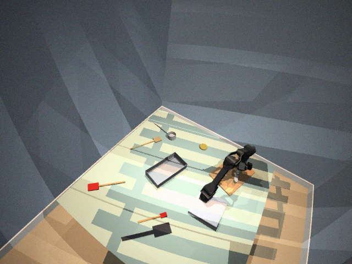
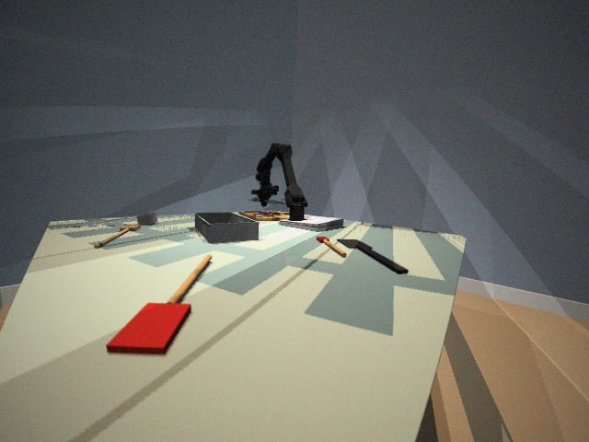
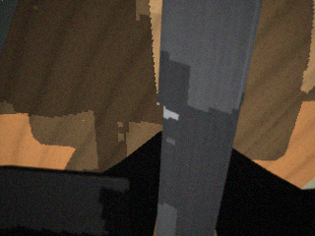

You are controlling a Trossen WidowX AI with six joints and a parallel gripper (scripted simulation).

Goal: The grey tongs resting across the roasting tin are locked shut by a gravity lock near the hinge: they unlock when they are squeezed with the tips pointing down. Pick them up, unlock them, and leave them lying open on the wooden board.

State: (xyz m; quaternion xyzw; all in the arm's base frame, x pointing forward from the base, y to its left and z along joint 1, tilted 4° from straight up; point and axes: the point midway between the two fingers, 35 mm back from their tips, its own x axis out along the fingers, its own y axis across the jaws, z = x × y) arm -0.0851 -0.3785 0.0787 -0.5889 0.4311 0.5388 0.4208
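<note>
Right now the wooden board is 10 mm ahead of my gripper tip, 30 mm to the left of it and 50 mm below it. Also, from my gripper tip: roasting tin: 450 mm ahead, 380 mm to the left, 30 mm below; then yellow disc: 360 mm ahead, 50 mm to the right, 50 mm below; then black turner: 220 mm ahead, 810 mm to the left, 60 mm below.
</note>
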